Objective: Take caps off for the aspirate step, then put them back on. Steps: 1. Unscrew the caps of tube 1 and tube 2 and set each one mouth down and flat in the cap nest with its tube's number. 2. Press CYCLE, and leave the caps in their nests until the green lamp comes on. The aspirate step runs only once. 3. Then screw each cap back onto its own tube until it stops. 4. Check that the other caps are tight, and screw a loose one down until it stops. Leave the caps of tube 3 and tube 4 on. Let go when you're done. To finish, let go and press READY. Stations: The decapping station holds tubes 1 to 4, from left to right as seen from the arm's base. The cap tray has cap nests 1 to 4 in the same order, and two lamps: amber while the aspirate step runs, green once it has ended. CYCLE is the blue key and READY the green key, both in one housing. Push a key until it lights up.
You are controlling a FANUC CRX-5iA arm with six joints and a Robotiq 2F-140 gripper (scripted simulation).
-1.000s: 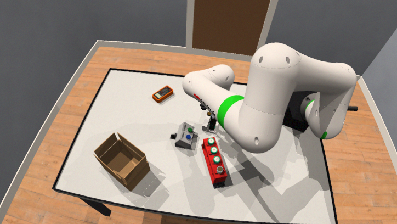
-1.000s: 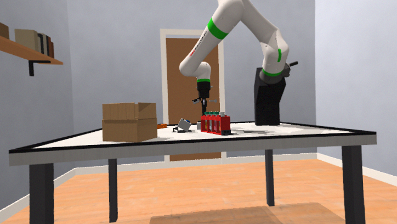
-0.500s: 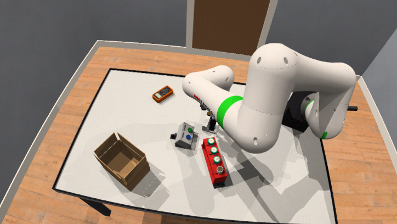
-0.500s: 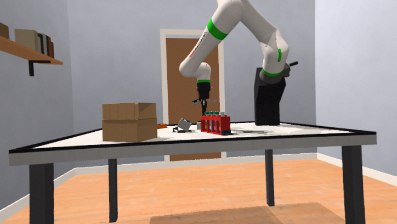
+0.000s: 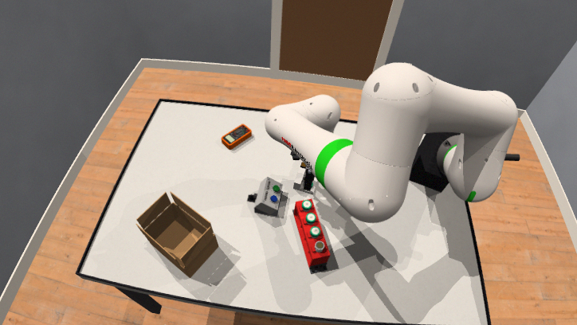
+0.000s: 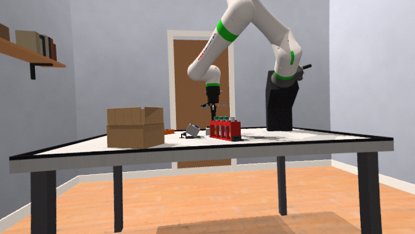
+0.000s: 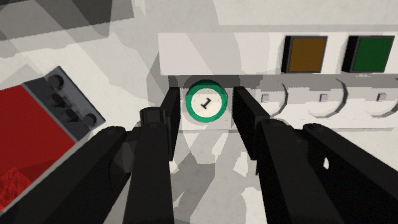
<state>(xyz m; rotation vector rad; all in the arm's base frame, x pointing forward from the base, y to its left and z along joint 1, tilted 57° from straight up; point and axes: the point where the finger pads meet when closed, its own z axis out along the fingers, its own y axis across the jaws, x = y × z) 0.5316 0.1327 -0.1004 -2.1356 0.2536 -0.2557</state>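
My gripper is now 30 mm above the cap 1. The rest, counted from my hand: key housing: 130 mm ahead, 110 mm to the left, 10 mm above; cap 4: 10 mm behind, 160 mm to the left, 70 mm above; green key: 110 mm ahead, 90 mm to the left, 20 mm above.
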